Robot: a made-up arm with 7 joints.
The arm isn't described. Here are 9 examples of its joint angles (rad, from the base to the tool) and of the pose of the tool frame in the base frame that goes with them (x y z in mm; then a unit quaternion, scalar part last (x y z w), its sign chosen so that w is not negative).
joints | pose
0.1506 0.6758 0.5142 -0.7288 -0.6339 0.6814 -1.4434 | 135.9 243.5 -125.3 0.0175 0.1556 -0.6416 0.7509
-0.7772 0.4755 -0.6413 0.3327 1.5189 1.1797 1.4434 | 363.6 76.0 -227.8 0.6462 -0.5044 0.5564 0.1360
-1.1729 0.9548 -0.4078 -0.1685 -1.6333 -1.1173 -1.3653 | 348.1 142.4 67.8 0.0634 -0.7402 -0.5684 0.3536
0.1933 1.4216 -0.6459 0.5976 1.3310 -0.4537 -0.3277 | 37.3 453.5 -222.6 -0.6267 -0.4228 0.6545 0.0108
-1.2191 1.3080 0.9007 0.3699 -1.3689 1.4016 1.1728 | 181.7 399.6 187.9 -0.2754 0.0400 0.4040 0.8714
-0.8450 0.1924 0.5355 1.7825 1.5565 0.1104 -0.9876 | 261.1 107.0 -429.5 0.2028 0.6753 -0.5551 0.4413
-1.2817 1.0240 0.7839 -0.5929 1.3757 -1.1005 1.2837 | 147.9 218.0 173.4 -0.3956 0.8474 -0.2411 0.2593
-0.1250 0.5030 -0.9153 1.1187 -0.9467 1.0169 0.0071 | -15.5 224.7 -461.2 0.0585 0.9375 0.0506 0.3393
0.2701 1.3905 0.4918 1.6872 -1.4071 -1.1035 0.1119 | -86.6 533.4 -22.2 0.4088 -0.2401 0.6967 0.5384
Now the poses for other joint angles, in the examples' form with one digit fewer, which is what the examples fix.
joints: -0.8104 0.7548 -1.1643 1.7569 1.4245 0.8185 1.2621
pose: 261 389 -260 -0.950 0.232 0.106 0.183
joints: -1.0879 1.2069 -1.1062 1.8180 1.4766 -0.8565 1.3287
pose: 215 489 -87 0.882 0.019 -0.229 0.411
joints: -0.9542 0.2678 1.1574 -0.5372 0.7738 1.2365 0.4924
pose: 216 281 -59 -0.101 0.122 0.831 0.533
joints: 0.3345 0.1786 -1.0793 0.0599 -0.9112 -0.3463 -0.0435
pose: -68 -79 -353 -0.460 0.352 -0.230 0.782
